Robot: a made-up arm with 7 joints. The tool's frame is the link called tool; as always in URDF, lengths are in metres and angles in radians. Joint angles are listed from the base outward. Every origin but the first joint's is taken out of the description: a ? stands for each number. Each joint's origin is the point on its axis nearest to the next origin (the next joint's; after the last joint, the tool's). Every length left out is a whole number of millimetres.
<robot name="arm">
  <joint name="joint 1" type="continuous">
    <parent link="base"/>
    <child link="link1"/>
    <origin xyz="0 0.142 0" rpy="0 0 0"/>
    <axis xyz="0 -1 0"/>
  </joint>
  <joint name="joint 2" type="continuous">
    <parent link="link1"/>
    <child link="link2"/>
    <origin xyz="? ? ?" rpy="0 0 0"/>
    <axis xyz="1 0 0"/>
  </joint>
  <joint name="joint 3" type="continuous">
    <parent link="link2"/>
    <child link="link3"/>
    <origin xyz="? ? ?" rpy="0 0 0"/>
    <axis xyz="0 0 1"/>
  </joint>
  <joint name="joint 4" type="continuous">
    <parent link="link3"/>
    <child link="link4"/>
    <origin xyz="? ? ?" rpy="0 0 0"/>
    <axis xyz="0 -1 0"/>
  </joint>
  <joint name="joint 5" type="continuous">
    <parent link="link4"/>
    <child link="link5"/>
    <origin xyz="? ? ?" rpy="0 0 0"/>
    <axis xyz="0 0 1"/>
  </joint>
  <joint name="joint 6" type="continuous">
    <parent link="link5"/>
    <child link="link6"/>
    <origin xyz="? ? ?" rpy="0 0 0"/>
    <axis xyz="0 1 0"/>
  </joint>
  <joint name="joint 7" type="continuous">
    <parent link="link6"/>
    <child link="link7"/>
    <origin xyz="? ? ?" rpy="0 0 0"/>
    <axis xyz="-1 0 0"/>
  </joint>
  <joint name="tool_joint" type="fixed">
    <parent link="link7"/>
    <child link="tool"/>
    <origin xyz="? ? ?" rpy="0 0 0"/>
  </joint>
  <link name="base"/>
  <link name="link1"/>
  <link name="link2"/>
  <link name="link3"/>
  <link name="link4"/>
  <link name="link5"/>
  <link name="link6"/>
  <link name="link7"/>
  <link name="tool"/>
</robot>
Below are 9 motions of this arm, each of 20 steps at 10 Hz.
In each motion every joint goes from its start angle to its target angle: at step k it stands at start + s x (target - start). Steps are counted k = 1, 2, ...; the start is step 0. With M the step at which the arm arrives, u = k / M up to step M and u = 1 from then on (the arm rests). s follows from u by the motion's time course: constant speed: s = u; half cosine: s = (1 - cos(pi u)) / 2; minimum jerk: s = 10 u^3 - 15 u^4 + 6 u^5.
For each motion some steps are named. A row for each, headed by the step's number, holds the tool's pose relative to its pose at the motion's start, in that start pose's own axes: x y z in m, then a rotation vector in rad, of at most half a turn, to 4 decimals.
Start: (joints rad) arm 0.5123 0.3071 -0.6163 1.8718 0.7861 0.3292 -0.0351
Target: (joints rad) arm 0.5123 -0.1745 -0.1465 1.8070 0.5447 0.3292 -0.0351
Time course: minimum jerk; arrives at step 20
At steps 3, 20:
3: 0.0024 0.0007 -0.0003 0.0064 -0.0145 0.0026
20: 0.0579 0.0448 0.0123 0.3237 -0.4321 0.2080

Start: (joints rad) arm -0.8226 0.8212 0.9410 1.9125 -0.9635 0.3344 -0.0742
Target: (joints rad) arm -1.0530 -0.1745 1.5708 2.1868 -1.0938 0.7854 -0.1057
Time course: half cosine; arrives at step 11
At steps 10, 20:
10: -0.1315 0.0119 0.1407 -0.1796 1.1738 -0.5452
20: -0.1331 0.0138 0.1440 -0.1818 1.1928 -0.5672

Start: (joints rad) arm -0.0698 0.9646 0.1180 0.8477 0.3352 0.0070 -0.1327
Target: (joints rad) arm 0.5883 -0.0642 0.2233 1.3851 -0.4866 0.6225 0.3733
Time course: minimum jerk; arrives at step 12
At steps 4, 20:
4: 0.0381 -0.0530 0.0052 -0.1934 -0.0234 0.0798
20: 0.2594 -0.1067 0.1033 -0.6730 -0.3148 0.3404

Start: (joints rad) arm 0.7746 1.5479 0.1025 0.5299 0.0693 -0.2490 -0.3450
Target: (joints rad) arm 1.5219 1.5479 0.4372 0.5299 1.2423 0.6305 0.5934
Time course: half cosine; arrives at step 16
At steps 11, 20:
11: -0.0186 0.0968 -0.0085 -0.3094 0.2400 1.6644
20: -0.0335 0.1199 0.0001 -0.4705 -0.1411 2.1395

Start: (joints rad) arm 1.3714 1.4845 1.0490 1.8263 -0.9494 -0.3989 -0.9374
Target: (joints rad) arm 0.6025 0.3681 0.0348 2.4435 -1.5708 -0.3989 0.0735
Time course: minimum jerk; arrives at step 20
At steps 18, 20:
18: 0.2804 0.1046 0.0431 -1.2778 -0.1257 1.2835
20: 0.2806 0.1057 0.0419 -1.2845 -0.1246 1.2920

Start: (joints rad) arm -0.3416 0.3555 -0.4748 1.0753 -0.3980 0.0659 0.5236
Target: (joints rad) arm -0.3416 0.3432 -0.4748 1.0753 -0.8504 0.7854 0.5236
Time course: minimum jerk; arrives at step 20
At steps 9, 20:
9: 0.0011 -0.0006 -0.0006 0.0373 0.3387 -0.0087
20: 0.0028 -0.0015 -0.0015 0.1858 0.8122 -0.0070

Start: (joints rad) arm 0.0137 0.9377 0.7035 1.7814 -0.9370 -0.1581 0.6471
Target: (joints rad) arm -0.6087 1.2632 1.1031 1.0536 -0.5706 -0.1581 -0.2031
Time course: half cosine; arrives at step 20
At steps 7, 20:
7: -0.0368 -0.0329 -0.0100 0.0413 0.0785 0.0516
20: -0.1310 -0.0853 0.0009 0.3216 0.3867 0.0819

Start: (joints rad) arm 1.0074 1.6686 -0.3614 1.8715 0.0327 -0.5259 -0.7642
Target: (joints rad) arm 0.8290 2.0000 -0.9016 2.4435 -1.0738 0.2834 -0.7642
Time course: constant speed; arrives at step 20
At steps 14, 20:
14: 0.0874 -0.0597 0.0660 -0.5654 -0.3486 -0.4572
20: 0.1301 -0.0623 0.0932 -0.5757 -0.5562 -0.5870

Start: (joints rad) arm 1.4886 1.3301 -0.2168 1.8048 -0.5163 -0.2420 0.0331
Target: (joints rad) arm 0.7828 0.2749 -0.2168 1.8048 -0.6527 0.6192 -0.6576
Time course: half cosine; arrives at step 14
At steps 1, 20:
1: 0.0017 -0.0028 -0.0006 0.0077 0.0072 0.0141
20: 0.1808 -0.1356 0.0188 0.0080 1.1046 0.6775

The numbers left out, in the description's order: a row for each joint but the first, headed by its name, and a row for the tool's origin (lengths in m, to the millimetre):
joint 2: 0 0 0
joint 3: 0 0 -0.153
joint 4: 0 0 0
joint 5: 0 0 -0.242
joint 6: 0 0 0
joint 7: 0 0 0
tool: 0 0 0

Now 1 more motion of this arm.
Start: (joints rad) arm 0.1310 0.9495 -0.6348 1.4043 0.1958 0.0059 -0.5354
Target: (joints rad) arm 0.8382 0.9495 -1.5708 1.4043 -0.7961 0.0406 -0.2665
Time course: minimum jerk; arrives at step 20
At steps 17, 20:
17: 0.0410 -0.0398 0.0003 -0.4159 -0.7673 -1.1650
20: 0.0410 -0.0400 0.0004 -0.4216 -0.7844 -1.2017

